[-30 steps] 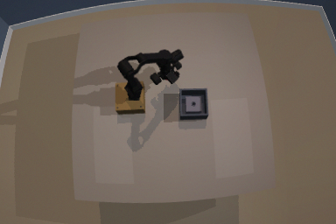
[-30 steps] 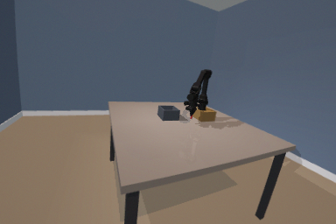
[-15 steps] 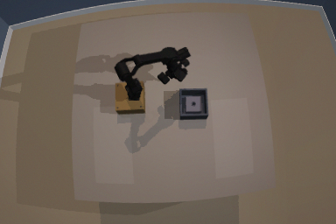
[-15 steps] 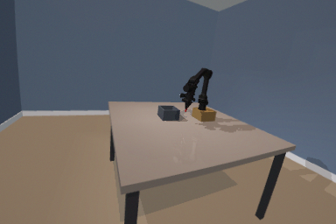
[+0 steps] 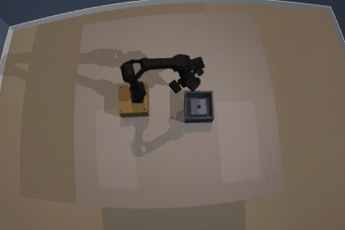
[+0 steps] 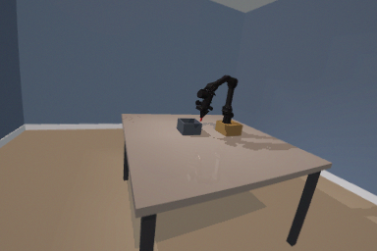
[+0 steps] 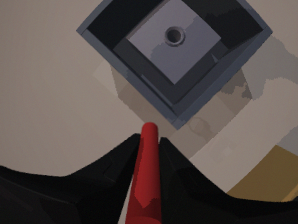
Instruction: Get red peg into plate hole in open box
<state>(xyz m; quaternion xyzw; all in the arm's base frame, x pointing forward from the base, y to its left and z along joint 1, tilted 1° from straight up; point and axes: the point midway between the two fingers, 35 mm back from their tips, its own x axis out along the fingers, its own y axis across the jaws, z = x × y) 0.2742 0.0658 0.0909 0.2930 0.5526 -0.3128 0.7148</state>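
My gripper tip is now 60 mm short of the light grey plate, 90 mm to the left of it and 100 mm above it. Also, from my gripper tip: dark blue-grey box 60 mm ahead, 90 mm to the right, 120 mm below; then red peg 10 mm behind, 10 mm to the left, 10 mm above.
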